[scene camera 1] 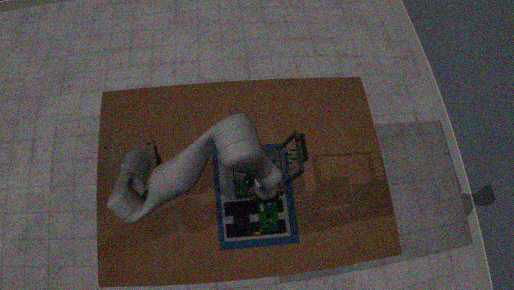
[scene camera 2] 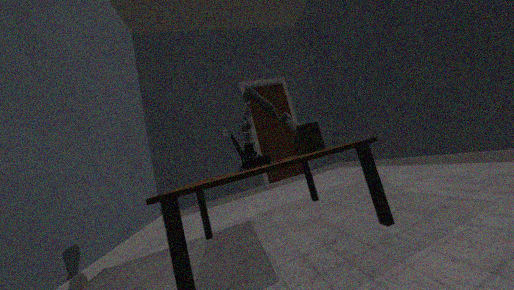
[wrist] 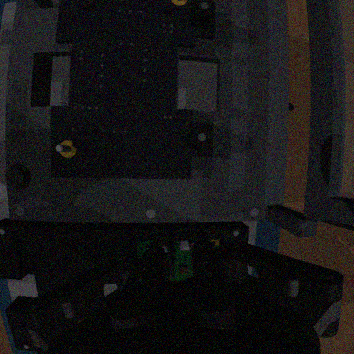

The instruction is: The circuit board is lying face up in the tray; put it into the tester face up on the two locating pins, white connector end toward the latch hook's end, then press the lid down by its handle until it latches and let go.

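Places are measured from the arm's base along level axes (x ahead, y left, z up), in centimetres.
Pixels of known places: gripper, fingertip midpoint: (wrist: 180,238); arm's base at its link origin: (scene camera 1: 138,161) (scene camera 2: 302,133).
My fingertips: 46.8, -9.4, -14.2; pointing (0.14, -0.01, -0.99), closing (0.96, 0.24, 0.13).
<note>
Ahead of a thing's pixels: the offset from my fingertips to its top centre, as dx, dy, dz. "*": to the spot under its first point. Level surfaces: height alone.
The green circuit board @(+0.5, -5.8, -0.2) (scene camera 1: 268,218) (wrist: 182,261) is at the right side of the black tray @(* -10.7, -6.5, -1.1) (scene camera 1: 238,218), face up. My gripper (wrist: 180,238) is over the board's end nearest the tester and is shut on the board; in the top scene view the wrist (scene camera 1: 267,187) hides the fingers. The grey tester (scene camera 1: 227,184) (wrist: 211,197) lies just beyond the tray, with its dark nest empty. Two locating pins show, one @(* -7.5, +6.2, +5.0) (wrist: 60,148) with a yellow ring and another @(* -0.5, +7.5, +5.2) (wrist: 201,138) at the nest's right. The lid (scene camera 1: 296,156) (wrist: 326,123) stands open at the tester's right, handle @(+9.7, +12.1, +24.6) (scene camera 1: 303,148) up.
Tray and tester sit on a blue mat @(dz -2.8) (scene camera 1: 256,244) on the wooden table @(dz -3.0) (scene camera 1: 342,115) (scene camera 2: 284,161). A wood-coloured box (scene camera 1: 345,170) (scene camera 2: 310,138) stands to the right. The arm's base (scene camera 1: 132,178) is at the left, with a thin dark upright piece (scene camera 1: 156,153) beside it.
</note>
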